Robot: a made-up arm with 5 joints. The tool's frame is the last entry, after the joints.
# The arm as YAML. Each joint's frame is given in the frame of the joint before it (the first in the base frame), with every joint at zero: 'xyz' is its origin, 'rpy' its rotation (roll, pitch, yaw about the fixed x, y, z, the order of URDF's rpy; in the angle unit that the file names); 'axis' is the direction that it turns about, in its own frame. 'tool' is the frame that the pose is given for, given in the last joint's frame.
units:
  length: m
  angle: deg
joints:
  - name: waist
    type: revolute
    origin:
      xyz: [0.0, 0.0, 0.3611]
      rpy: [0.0, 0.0, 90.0]
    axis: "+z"
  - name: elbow
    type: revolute
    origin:
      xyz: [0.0, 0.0, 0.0]
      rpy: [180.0, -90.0, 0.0]
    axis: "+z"
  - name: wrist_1
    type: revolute
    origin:
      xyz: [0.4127, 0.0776, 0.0]
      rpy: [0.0, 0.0, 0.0]
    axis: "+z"
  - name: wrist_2
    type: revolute
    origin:
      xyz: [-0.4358, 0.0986, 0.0]
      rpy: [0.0, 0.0, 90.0]
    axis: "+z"
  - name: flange
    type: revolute
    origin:
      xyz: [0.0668, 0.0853, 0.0]
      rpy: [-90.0, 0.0, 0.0]
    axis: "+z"
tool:
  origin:
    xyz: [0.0, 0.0, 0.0]
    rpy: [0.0, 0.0, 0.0]
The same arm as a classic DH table. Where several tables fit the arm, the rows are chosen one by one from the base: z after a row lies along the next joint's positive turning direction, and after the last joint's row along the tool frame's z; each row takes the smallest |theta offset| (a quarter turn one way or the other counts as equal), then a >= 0, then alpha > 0; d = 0 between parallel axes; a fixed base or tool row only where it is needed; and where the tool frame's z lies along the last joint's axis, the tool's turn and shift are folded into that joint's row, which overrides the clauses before.
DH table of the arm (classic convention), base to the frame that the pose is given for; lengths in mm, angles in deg. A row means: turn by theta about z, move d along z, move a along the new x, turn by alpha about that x. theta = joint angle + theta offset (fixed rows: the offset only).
waist: theta offset 0.00, d 361.1, a 0.0, alpha -90.00
elbow: theta offset -79.35, d 0.0, a 419.9, alpha 0.00
wrist_1: theta offset -23.40, d 0.0, a -446.8, alpha 0.00
wrist_2: theta offset -77.25, d 0.0, a -66.8, alpha 90.00
flange: theta offset 180.00, d 85.3, a 0.0, alpha 0.00

